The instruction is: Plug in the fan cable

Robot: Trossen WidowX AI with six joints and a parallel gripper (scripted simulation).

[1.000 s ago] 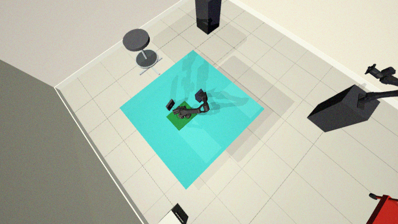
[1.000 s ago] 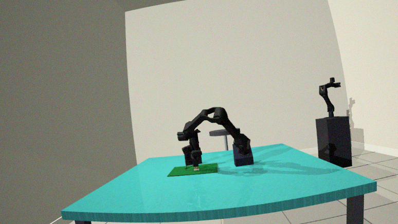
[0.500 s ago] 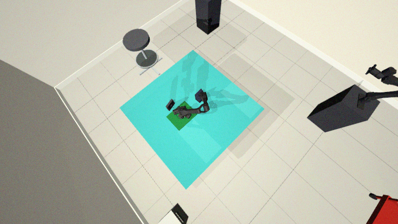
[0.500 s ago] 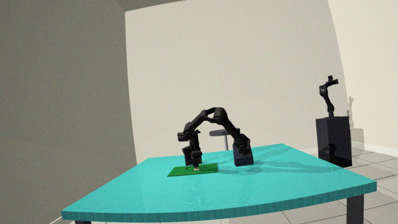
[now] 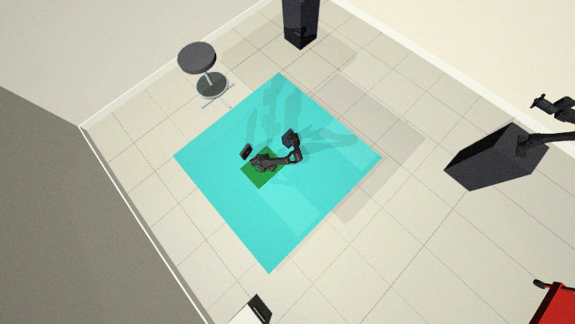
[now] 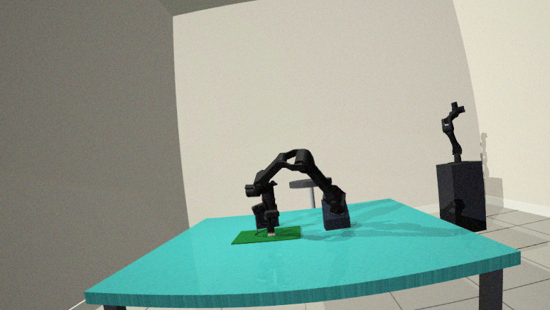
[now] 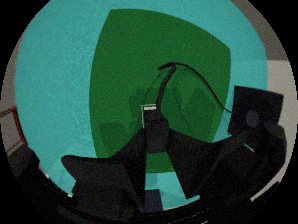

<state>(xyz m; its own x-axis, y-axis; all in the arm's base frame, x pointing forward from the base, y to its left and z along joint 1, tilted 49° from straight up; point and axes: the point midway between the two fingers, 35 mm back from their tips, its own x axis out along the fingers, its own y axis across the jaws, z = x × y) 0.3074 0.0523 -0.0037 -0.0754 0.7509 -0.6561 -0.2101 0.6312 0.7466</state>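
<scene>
Right now my gripper tip is 3 cm above the pale four-pin header and 1 cm short of it. Round my gripper tip: green board 5 cm below, 3 cm to the right, 3 cm ahead; black fan 20 cm to the right, 4 cm ahead, 3 cm above; dark plug 1 cm ahead, 1 cm above.
</scene>
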